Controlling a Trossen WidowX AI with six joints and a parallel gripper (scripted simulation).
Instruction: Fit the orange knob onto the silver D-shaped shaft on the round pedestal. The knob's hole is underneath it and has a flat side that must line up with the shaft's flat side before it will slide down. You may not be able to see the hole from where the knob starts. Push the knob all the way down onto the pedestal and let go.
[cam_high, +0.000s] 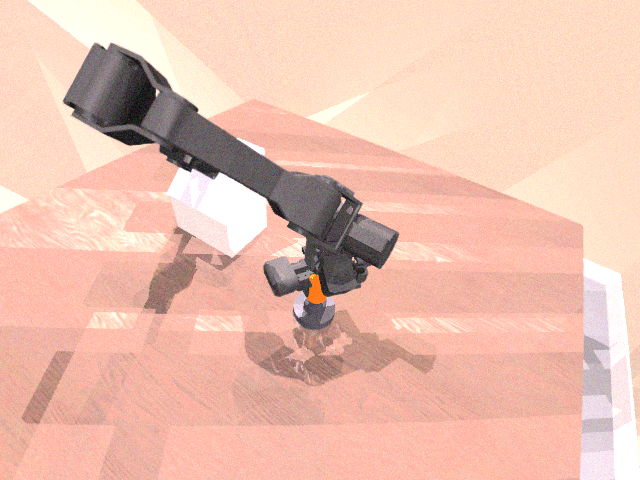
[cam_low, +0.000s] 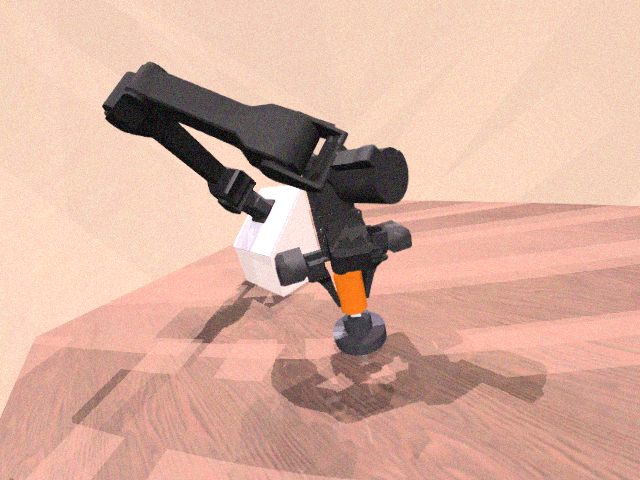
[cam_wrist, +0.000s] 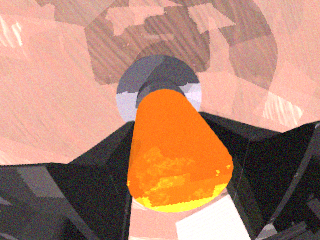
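Right now my gripper tip is 3 cm below the orange knob. From my gripper tip the other things lie so: round pedestal 4 cm below.
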